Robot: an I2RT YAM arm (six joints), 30 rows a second.
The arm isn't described. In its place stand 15 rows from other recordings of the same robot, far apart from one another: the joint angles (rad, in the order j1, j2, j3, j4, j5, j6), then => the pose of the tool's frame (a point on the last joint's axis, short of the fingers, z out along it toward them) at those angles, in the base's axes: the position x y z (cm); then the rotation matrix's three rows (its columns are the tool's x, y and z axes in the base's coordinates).
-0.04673, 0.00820, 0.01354, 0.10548, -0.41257, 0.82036 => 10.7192, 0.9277, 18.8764; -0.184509, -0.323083, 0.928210; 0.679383, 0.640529, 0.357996; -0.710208, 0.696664, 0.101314
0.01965, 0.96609, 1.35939, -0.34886, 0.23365, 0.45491 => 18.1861, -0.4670, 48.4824; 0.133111, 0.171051, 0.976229; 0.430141, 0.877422, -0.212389; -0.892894, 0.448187, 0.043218
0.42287, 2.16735, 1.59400, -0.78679, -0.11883, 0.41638 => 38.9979, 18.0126, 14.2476; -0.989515, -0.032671, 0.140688; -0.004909, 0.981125, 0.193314; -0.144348, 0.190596, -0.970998
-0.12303, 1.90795, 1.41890, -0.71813, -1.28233, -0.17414 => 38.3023, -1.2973, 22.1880; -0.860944, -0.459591, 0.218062; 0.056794, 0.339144, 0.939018; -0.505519, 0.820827, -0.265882
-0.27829, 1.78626, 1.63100, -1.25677, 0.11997, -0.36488 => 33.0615, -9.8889, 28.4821; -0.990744, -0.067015, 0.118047; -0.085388, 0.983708, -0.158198; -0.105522, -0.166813, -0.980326
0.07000, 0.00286, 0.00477, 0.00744, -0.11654, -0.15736 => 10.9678, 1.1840, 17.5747; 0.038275, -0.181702, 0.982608; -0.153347, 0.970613, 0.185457; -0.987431, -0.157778, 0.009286
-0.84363, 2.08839, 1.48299, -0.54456, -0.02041, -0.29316 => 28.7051, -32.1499, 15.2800; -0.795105, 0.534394, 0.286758; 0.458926, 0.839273, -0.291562; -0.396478, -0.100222, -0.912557
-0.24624, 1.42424, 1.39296, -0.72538, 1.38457, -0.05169 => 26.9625, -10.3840, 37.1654; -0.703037, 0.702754, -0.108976; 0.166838, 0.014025, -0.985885; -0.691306, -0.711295, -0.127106
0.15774, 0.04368, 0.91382, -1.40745, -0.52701, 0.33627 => -4.3948, 1.1140, 29.7371; -0.662765, -0.364194, 0.654297; 0.183361, 0.768234, 0.613348; -0.726031, 0.526478, -0.442380
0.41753, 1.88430, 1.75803, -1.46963, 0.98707, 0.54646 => 33.1678, 11.4640, 29.9711; -0.906816, 0.267575, 0.325713; -0.088952, 0.633827, -0.768343; -0.412035, -0.725718, -0.550963
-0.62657, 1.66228, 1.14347, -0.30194, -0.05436, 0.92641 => 29.3806, -21.0291, 22.6869; 0.088082, 0.807519, 0.583228; 0.921727, 0.155937, -0.355110; -0.377705, 0.568856, -0.730577
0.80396, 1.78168, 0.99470, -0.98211, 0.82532, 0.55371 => 20.7141, 17.7279, 14.4273; -0.888289, -0.143192, 0.436392; -0.407823, 0.682923, -0.606051; -0.211241, -0.716319, -0.665030
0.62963, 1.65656, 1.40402, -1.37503, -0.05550, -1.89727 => 23.2112, 17.1548, 26.4043; 0.813265, -0.576581, -0.078456; -0.577589, -0.816247, 0.011473; -0.070655, 0.035985, -0.996852
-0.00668, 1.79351, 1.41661, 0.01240, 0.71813, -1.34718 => 42.2215, -2.6245, 30.0664; -0.683386, -0.210161, 0.699154; -0.729740, 0.168399, -0.662663; 0.021529, -0.963055, -0.268444
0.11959, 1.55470, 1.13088, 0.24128, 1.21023, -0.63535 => 35.0351, 0.8549, 31.5691; -0.662254, 0.594469, 0.456098; -0.290460, 0.357436, -0.887622; -0.690690, -0.720310, -0.064044
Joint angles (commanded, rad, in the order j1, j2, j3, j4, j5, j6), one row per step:
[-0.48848, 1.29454, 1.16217, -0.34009, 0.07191, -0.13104]
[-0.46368, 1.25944, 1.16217, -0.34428, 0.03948, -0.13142]
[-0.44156, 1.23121, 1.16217, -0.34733, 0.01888, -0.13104]
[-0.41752, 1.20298, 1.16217, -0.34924, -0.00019, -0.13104]
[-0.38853, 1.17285, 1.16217, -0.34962, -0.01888, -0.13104]
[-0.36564, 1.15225, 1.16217, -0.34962, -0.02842, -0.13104]
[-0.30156, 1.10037, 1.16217, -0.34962, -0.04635, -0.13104]
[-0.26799, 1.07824, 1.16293, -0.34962, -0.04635, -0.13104]
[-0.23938, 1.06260, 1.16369, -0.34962, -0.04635, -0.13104]
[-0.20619, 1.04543, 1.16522, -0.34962, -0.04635, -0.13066]
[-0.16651, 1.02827, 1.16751, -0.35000, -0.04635, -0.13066]
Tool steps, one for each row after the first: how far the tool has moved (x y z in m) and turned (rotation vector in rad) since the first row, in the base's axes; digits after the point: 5 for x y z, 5 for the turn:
[-0.00360, 0.01130, 0.00911, -0.00174, -0.03386, 0.05407]
[-0.00681, 0.02067, 0.01626, -0.00477, -0.06036, 0.09479]
[-0.01025, 0.03033, 0.02333, -0.00895, -0.08731, 0.13643]
[-0.01411, 0.04120, 0.03082, -0.01434, -0.11721, 0.18291]
[-0.01686, 0.04913, 0.03583, -0.01887, -0.13738, 0.21488]
[-0.02483, 0.06974, 0.04794, -0.03051, -0.18773, 0.29633]
[-0.02861, 0.07935, 0.05314, -0.03702, -0.20925, 0.33017]
[-0.03132, 0.08708, 0.05681, -0.04075, -0.22500, 0.35891]
[-0.03462, 0.09575, 0.06099, -0.04408, -0.24332, 0.39204]
[-0.03813, 0.10561, 0.06530, -0.04646, -0.26231, 0.43169]

